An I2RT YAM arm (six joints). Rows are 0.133 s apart.
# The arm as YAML. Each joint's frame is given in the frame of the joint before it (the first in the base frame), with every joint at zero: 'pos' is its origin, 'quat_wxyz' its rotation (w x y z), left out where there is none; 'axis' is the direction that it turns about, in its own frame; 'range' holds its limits. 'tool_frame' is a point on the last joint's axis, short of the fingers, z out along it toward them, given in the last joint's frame.
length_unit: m
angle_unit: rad
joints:
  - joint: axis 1
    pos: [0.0, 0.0, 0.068]
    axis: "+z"
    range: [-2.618, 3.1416]
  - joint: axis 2
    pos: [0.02, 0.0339, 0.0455]
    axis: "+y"
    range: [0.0, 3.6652]
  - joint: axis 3
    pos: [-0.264, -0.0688, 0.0]
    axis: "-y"
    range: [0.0, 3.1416]
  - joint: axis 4
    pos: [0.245, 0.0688, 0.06]
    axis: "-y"
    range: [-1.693, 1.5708]
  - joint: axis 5
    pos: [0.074, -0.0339, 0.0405]
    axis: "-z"
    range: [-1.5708, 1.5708]
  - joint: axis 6
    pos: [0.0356, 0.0, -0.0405]
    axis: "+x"
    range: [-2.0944, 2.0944]
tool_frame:
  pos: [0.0, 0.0, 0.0]
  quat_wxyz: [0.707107, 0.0, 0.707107, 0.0]
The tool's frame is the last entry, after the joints.
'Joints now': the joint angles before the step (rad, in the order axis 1, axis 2, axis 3, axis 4, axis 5, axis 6). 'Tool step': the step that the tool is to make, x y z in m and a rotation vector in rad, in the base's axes. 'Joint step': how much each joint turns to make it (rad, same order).
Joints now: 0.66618 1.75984 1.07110 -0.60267 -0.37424 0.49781
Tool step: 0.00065 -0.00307 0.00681 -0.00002 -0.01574 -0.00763
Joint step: -0.00771 -0.02038 0.00423 -0.01330 0.00928 -0.00301
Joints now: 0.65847 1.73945 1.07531 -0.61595 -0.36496 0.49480
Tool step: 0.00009 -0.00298 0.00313 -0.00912 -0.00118 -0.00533
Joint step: -0.00672 -0.00983 0.00308 -0.01888 0.00723 -0.00384
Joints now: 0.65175 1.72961 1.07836 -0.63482 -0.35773 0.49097
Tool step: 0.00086 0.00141 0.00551 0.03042 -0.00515 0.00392
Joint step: -0.00034 -0.00971 0.00806 0.00558 -0.02139 0.00223
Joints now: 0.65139 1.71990 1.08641 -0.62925 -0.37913 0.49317
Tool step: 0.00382 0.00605 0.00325 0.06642 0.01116 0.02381
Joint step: 0.00126 0.01219 0.02016 0.02240 -0.06364 -0.00268
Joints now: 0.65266 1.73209 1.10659 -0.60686 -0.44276 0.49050
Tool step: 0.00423 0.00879 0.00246 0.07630 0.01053 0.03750
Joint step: 0.00614 0.02067 0.02482 0.03088 -0.07363 -0.00685
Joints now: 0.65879 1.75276 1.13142 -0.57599 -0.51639 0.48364
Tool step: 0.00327 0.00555 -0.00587 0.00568 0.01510 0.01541
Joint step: 0.00543 0.03432 0.01744 0.00593 -0.01643 -0.00504
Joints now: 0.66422 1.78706 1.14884 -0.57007 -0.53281 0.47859
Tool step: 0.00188 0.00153 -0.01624 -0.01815 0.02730 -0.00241
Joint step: -0.00001 0.04333 -0.01096 0.02345 -0.00157 0.00363
